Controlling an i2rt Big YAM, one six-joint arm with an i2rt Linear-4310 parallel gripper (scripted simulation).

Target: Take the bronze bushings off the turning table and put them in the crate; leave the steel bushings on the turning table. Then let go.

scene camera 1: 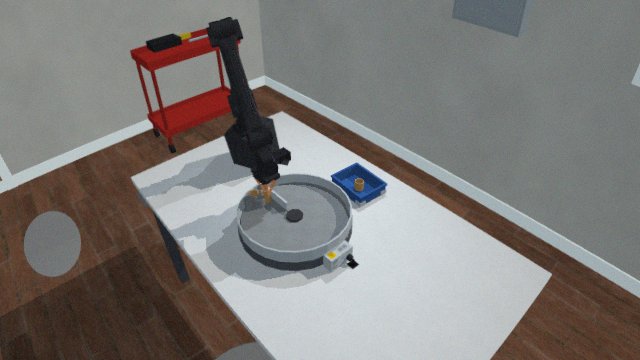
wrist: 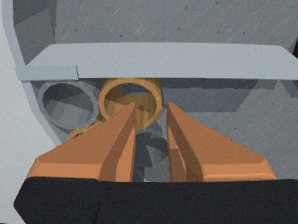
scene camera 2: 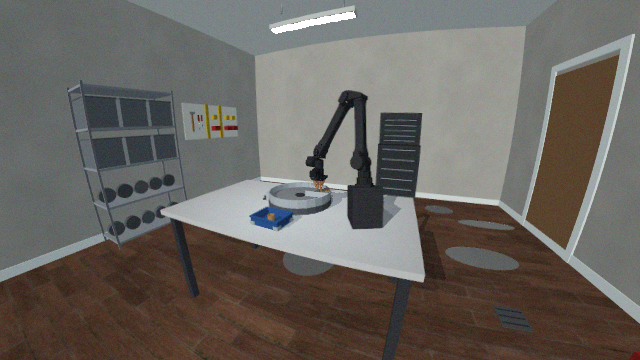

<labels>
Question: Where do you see a bronze bushing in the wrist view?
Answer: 148, 105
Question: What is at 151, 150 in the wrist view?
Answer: A steel bushing.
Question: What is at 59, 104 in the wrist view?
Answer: A steel bushing.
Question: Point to a grey turning table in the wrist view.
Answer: At 249, 111
</labels>
